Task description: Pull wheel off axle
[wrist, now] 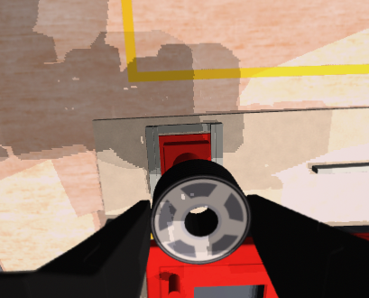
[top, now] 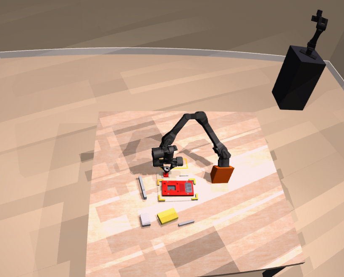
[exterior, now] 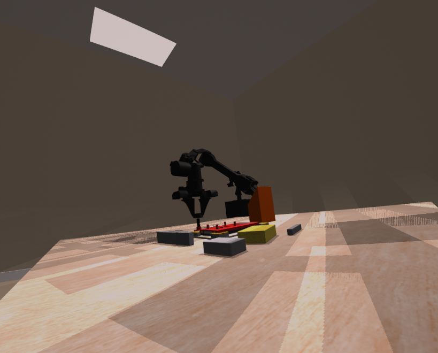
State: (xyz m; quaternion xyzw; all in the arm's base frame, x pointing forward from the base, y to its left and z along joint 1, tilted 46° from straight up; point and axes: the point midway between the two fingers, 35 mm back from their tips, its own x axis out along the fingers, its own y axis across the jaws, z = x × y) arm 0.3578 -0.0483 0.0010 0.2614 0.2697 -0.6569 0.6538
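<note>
Right now the mount is 40 mm below my gripper tip. The rest, counted from my gripper tip: grey block (330 mm to the left, 150 mm ahead, 60 mm below); then yellow block (310 mm to the left, 60 mm below, 10 mm ahead); then wheel (right at my gripper tip).
</note>
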